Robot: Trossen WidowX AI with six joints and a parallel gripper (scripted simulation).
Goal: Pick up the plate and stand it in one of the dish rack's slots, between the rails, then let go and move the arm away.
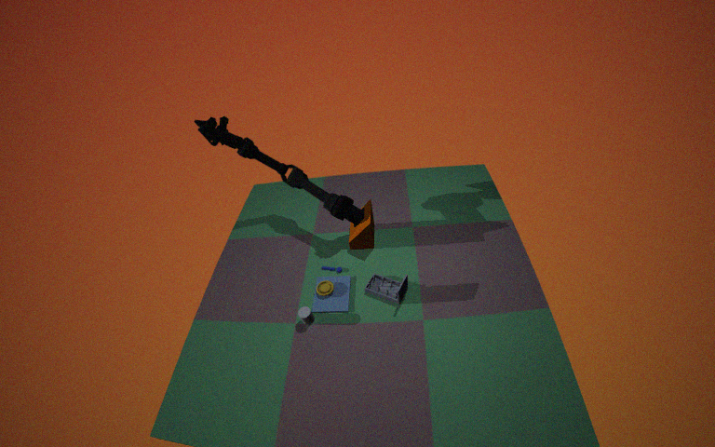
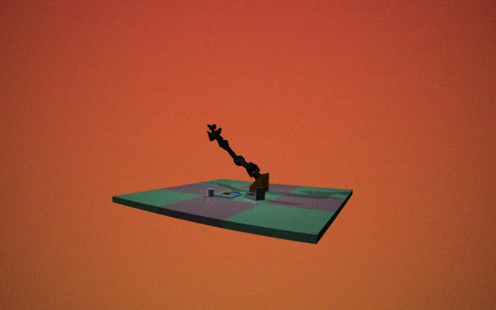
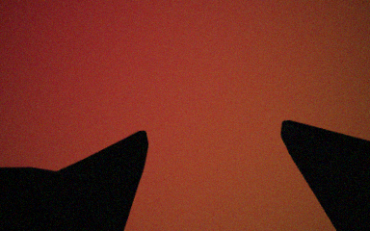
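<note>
The yellow plate is 510 mm ahead of my gripper tip, 540 mm to the left of it and 490 mm below it. The rest, counted from my gripper tip: grey-white cup (630 mm ahead, 490 mm to the left, 480 mm below); then blue spoon (420 mm ahead, 560 mm to the left, 500 mm below); then blue-grey mat (530 mm ahead, 570 mm to the left, 500 mm below).
</note>
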